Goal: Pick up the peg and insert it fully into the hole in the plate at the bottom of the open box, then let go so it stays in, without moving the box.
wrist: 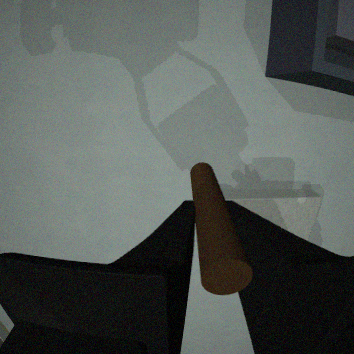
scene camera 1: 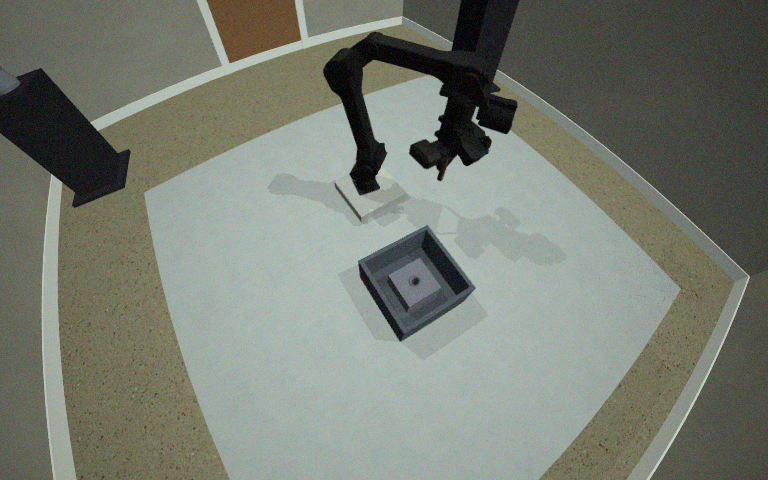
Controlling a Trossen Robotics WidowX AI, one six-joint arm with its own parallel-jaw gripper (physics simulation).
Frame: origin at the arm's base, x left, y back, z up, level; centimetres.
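Seen in the pictures: gripper, fingertip midpoint: point(wrist: 206, 209) point(scene camera 1: 441, 168); arm's base, link origin: point(scene camera 1: 366, 184).
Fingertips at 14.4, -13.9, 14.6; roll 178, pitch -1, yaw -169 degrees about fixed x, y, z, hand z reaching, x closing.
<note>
Offsets run from my fingertips to a thing's top centre, as dx, dy, dz. "spot": to the spot under its first point. Level surfaces: height alone.
The brown round peg @(+0.1, -0.5, +4.6) point(scene camera 1: 441, 169) point(wrist: 215, 230) is held between the fingers of my gripper point(scene camera 1: 446, 157) point(wrist: 206, 209), which is shut on it. The peg points downward, its lower end sticking out below the fingertips, and it hangs above the table. The open grey box @(-15.9, -19.8, -7.8) point(scene camera 1: 380, 300) stands in front of the gripper in the scene view; its corner @(spot: -7.3, -11.7, -11.4) point(wrist: 292, 45) shows at the top right of the wrist view. Inside, the light plate @(-15.9, -19.8, -11.5) point(scene camera 1: 404, 291) lies on the box's bottom, with a dark round hole @(spot: -15.4, -19.1, -13.2) point(scene camera 1: 414, 280) near its middle. The hole does not show in the wrist view.
The pale table top @(dz -17.6) point(scene camera 1: 271, 316) bears the box. The arm's light base block point(scene camera 1: 368, 208) point(wrist: 265, 210) stands behind the box in the scene view. Shadows of the arm fall across the table. A dark pillar point(scene camera 1: 67, 135) stands at the left and another behind the arm.
</note>
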